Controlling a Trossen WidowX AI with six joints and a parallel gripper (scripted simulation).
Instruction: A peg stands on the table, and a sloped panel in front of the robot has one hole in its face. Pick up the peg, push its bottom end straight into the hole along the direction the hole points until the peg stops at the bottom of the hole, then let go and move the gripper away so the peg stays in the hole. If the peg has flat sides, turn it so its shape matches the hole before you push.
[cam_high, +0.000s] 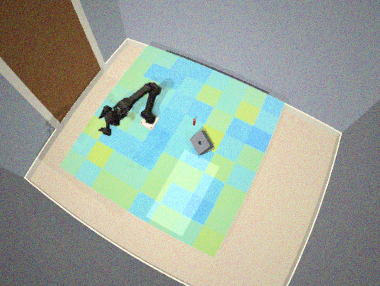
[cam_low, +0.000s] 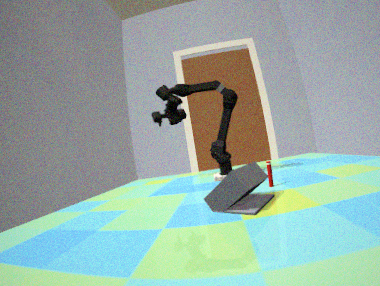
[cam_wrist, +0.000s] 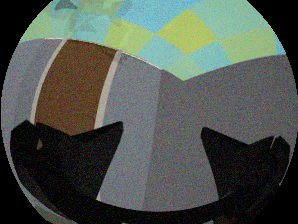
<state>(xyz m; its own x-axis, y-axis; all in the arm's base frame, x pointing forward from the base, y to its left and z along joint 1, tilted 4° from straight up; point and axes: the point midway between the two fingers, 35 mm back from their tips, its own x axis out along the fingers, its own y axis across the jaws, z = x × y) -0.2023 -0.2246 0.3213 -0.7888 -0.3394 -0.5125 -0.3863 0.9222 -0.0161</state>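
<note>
Now: gripper tip 530 mm short of the red peg, 320 mm to the right of it and 260 mm above it. Round my gripper tip: flat grey base plate (640 mm ahead, 320 mm below, 190 mm to the left); sloped panel (630 mm ahead, 280 mm below, 180 mm to the left).
</note>
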